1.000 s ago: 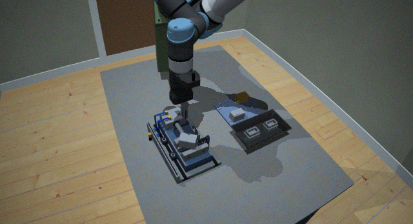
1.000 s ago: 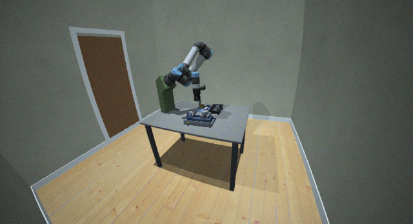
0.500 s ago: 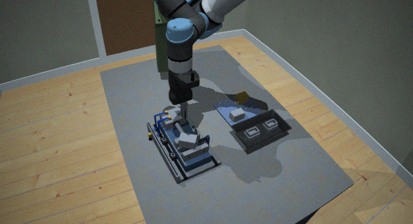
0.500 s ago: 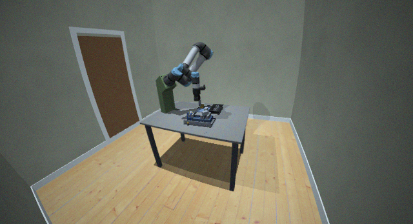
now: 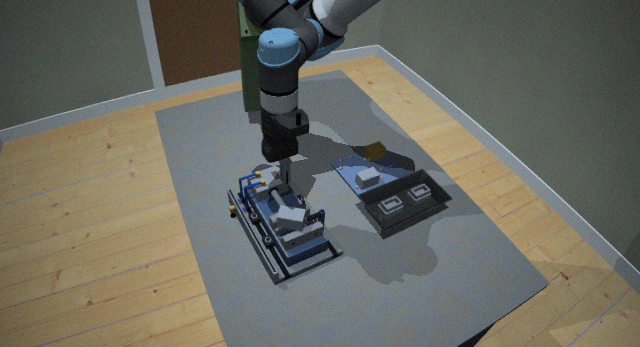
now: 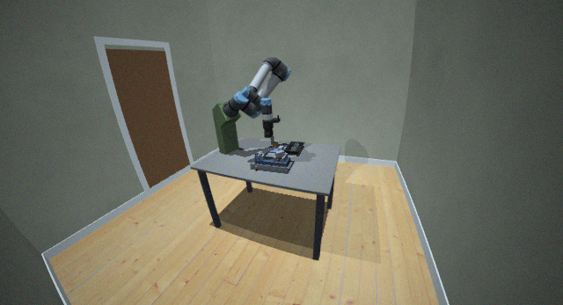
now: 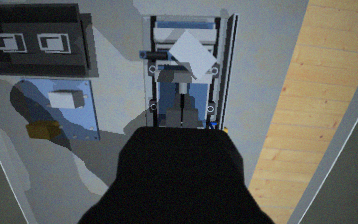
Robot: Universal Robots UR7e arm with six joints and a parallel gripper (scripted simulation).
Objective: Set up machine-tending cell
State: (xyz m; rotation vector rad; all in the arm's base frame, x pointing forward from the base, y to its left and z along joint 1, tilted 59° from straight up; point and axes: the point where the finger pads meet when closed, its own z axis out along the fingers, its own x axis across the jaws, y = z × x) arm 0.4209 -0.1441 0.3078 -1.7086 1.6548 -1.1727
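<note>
Right now my hand is 160 mm above the vise and 10 mm past it. Also, from my hand: brass blank (390 mm to the left, 170 mm below, 60 mm behind).
</note>
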